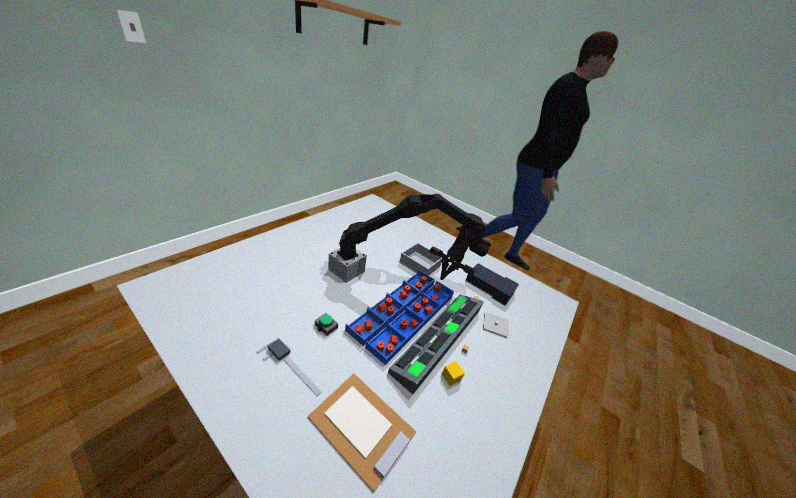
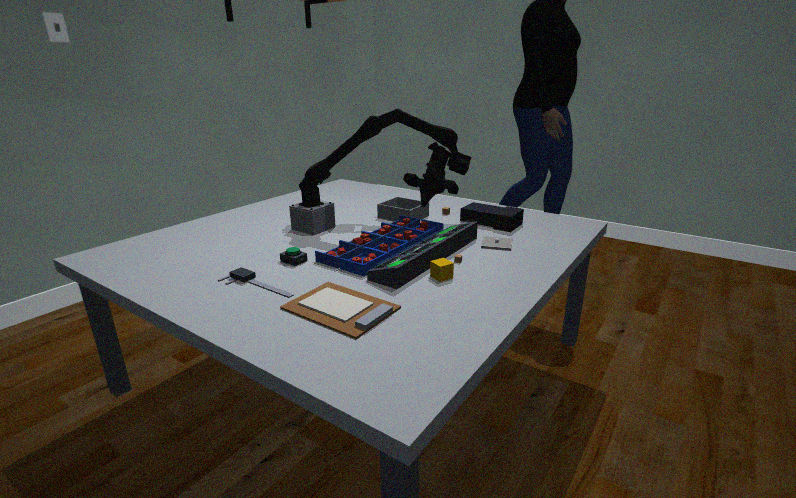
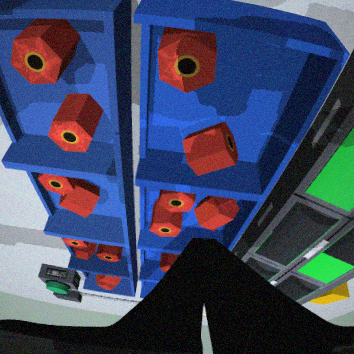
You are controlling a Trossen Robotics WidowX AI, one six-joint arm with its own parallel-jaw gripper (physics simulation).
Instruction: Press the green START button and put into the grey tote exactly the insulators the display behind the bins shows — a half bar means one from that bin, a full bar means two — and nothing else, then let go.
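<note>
My gripper (image 1: 444, 276) (image 2: 423, 203) (image 3: 201, 248) is shut and empty, fingertips down, above the far end of the blue bins (image 1: 375, 354) (image 2: 352, 267) (image 3: 200, 181), near the grey tote (image 1: 413, 264) (image 2: 398, 213). Red insulators (image 1: 437, 287) (image 3: 187, 47) lie in the two rows of bins; one (image 3: 210, 150) lies on its side beside another in the far bin nearest the display. The dark display (image 1: 405, 381) (image 2: 387, 280) shows three green patches, the far one (image 1: 457, 303) larger. The green START button (image 1: 325, 320) (image 2: 292, 250) (image 3: 57, 287) stands left of the bins. No insulator shows in the tote's visible interior.
A black box (image 1: 493, 283) (image 2: 491, 216) stands right of the gripper. A yellow cube (image 1: 453, 372) (image 2: 442, 269), a pale plate (image 1: 496, 330) and a small wooden block (image 1: 464, 348) lie beyond the display. A clipboard (image 1: 321, 415) and a caliper (image 1: 302, 375) lie in front. A person (image 1: 557, 123) stands behind the table.
</note>
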